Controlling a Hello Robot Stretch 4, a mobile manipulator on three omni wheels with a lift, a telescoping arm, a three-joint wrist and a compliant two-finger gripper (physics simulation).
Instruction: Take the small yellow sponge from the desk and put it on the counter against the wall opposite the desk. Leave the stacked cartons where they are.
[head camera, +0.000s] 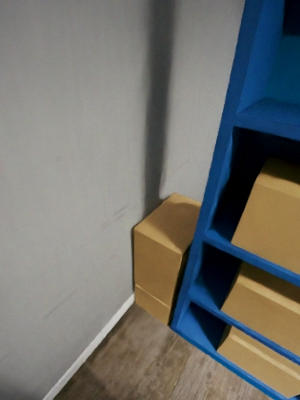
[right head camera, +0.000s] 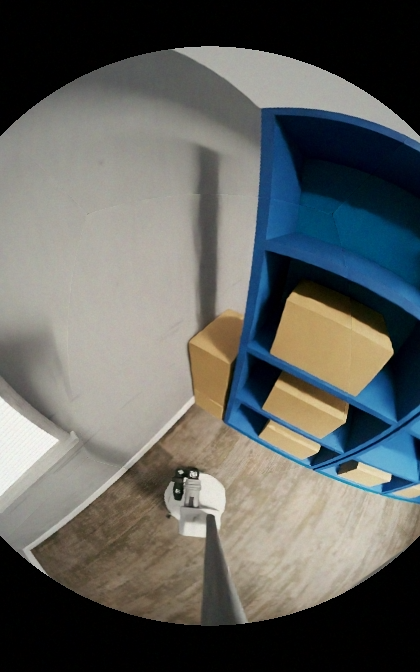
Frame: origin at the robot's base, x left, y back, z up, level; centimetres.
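Where they show: hand, tool point: (right head camera: 175, 517).
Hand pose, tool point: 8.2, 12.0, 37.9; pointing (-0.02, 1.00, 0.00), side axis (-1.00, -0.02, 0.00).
Each offset is from my tool point to the centre of the thing, as dx, dy, dz. "spot": to the spot under its first point. Level surfaces: height alone.
The small yellow sponge, the desk and the counter do not show in either view. Tan cartons @[-24.8, -108.3, +26.7] (head camera: 156, 262) (right head camera: 211, 367) stand in the corner between the grey wall and the blue shelf unit; a seam runs low across them, and I cannot tell whether these are the task's stacked cartons. In the right head camera view, my dark wrist parts (right head camera: 178, 486) are drawn in over my white base. The gripper's fingers cannot be made out there, and whether they hold anything is hidden.
A blue shelf unit (head camera: 211, 180) (right head camera: 254, 260) with several tan boxes stands on the right. A grey wall (head camera: 70, 150) (right head camera: 135, 280) runs along the left, with a window @[spot: +60.6, -11.0, +55.4] (right head camera: 22, 450) at the far left. My mast (right head camera: 217, 585) rises from the base over the wood floor @[dz -40.7] (right head camera: 125, 540).
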